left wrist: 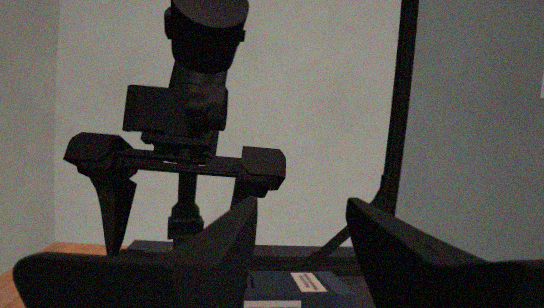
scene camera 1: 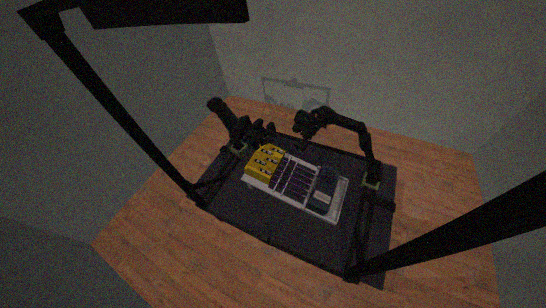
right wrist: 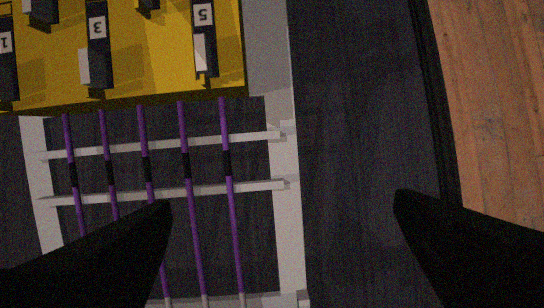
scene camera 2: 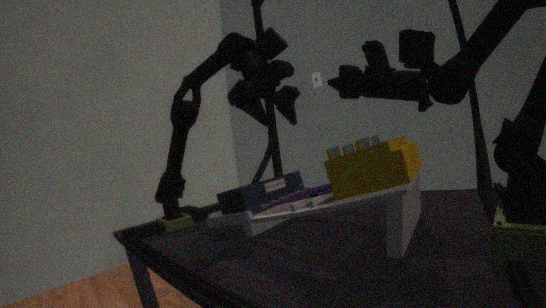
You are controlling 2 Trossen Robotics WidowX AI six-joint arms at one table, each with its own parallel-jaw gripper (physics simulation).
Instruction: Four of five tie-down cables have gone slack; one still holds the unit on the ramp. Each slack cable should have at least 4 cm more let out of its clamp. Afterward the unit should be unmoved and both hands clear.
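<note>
The dark blue unit [scene camera 1: 328,183] [scene camera 2: 240,200] [left wrist: 272,281] sits low on the pale ramp [scene camera 1: 342,194] [scene camera 2: 395,227] [right wrist: 291,235]. Five purple cables [scene camera 2: 312,192] [right wrist: 235,225] run from the yellow clamp block [scene camera 2: 367,172] [right wrist: 160,55]; each has a black band between two crossbars. Clamp 3 [right wrist: 102,62] and clamp 5 [right wrist: 212,50] show in the right wrist view. Which cables are slack cannot be told. My left gripper [scene camera 1: 273,129] [scene camera 2: 331,82] [left wrist: 301,206] is part-open and empty, above the block's level. My right gripper [scene camera 2: 281,123] [right wrist: 284,206] is wide open and empty, high above the ramp.
The right arm stands close in front of the left gripper in the left wrist view. Black frame posts [scene camera 1: 120,112] [left wrist: 402,100] rise around the dark table [scene camera 1: 280,230] [right wrist: 360,150]. The wooden floor [scene camera 1: 165,240] [right wrist: 495,100] lies beyond the table edge.
</note>
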